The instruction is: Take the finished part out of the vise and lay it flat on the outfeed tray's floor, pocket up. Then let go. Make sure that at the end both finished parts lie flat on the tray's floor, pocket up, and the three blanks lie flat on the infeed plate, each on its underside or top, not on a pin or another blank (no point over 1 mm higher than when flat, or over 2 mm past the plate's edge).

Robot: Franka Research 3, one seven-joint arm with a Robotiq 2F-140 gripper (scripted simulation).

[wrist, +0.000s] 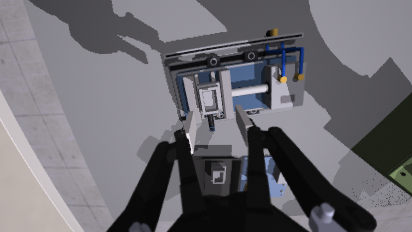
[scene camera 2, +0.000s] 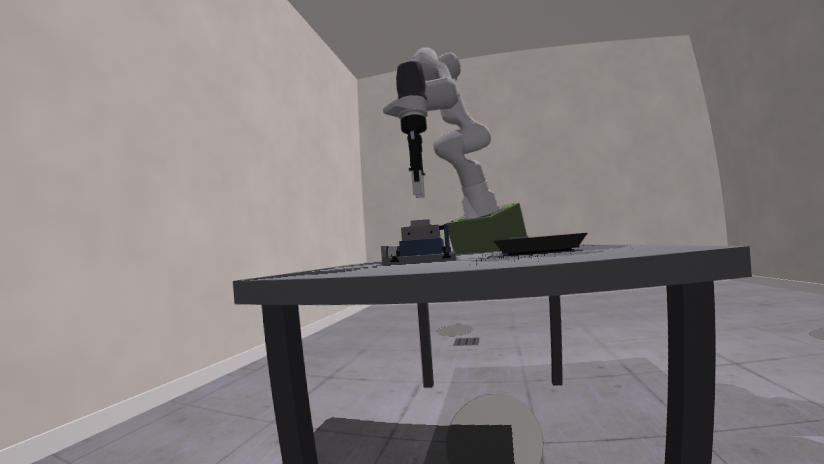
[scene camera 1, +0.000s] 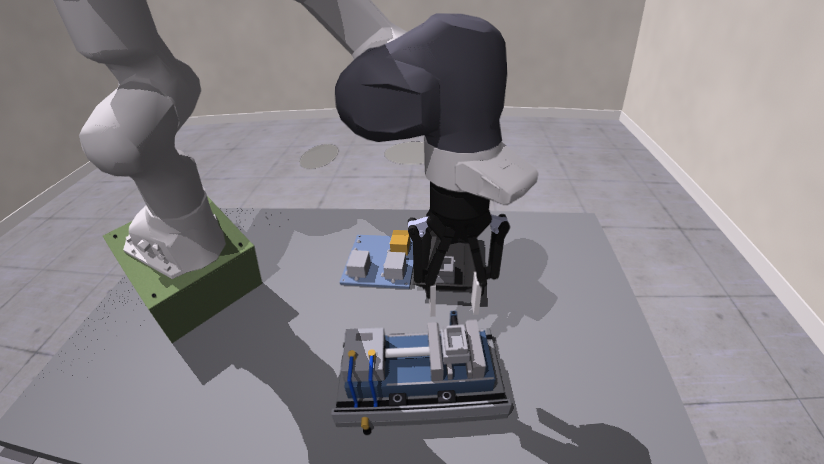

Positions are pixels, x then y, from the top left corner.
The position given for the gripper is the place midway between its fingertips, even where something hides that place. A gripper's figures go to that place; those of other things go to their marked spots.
Labels:
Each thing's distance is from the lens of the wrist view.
gripper (wrist: 215, 116): 0.22 m
vise (wrist: 249, 75): 0.35 m

